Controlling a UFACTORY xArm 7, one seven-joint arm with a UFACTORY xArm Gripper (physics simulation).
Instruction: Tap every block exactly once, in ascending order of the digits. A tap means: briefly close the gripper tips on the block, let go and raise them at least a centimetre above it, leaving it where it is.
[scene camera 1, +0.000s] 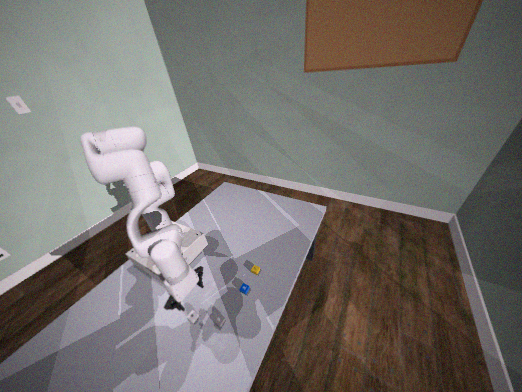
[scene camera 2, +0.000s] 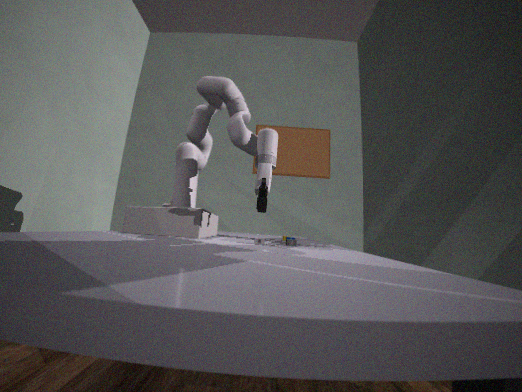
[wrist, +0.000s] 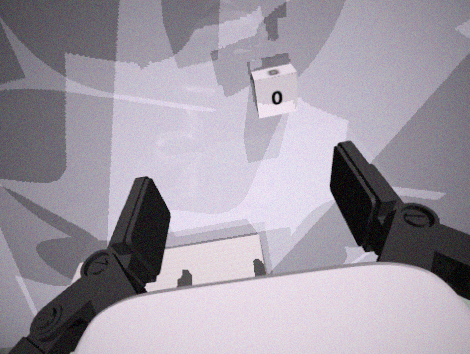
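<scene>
A white block (scene camera 1: 192, 316) (wrist: 276, 97) with a black 0 lies on the table, ahead of the fingertips in the wrist view; it looks small in scene camera 2 (scene camera 2: 258, 241). A grey block (scene camera 1: 217, 318) lies beside it. A blue block (scene camera 1: 244, 288) (scene camera 2: 290, 241) and a yellow block (scene camera 1: 255, 270) (scene camera 2: 284, 238) lie near each other, farther toward the table's right edge in scene camera 1. Their digits are too small to read. My gripper (scene camera 1: 191, 297) (scene camera 2: 262, 209) (wrist: 244, 180) is open and empty, pointing down high above the table, near the white block but not over it in the wrist view.
The robot's pale base box (scene camera 1: 196, 246) (scene camera 2: 160, 221) (wrist: 215, 256) stands on the table (scene camera 1: 270, 220) (scene camera 2: 300, 300), behind the blocks. The table's edge runs past the blue and yellow blocks in scene camera 1. Patchy shadows cross the table top.
</scene>
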